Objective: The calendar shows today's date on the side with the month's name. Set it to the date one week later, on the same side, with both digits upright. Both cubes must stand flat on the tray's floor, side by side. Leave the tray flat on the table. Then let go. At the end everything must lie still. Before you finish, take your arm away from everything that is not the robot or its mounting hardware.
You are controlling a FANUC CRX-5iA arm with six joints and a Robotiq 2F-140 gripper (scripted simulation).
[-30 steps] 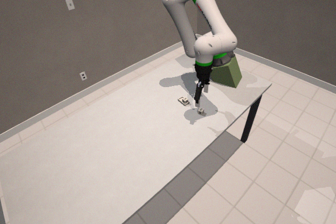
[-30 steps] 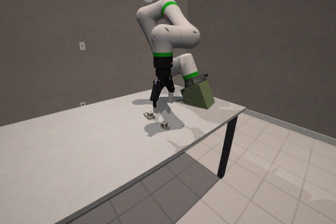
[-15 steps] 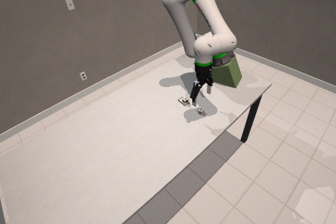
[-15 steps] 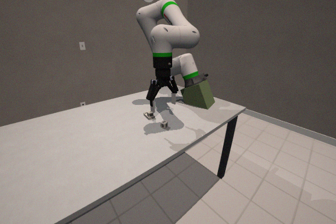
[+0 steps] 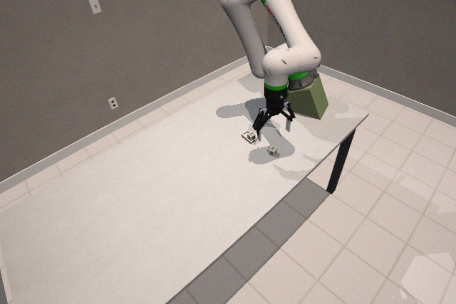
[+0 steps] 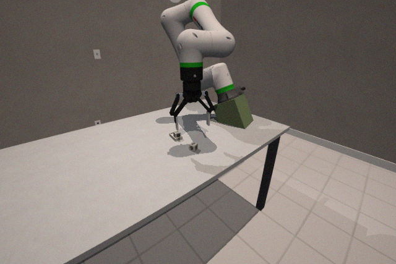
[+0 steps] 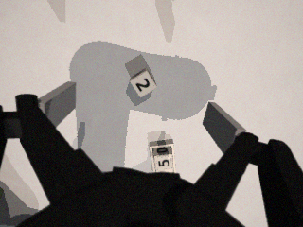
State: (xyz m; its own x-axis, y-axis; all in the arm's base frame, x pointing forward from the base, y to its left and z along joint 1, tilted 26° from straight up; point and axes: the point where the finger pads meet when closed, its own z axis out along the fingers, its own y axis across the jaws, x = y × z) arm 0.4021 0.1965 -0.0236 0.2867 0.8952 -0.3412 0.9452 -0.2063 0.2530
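My gripper is now 12 cm above the white calendar cube.
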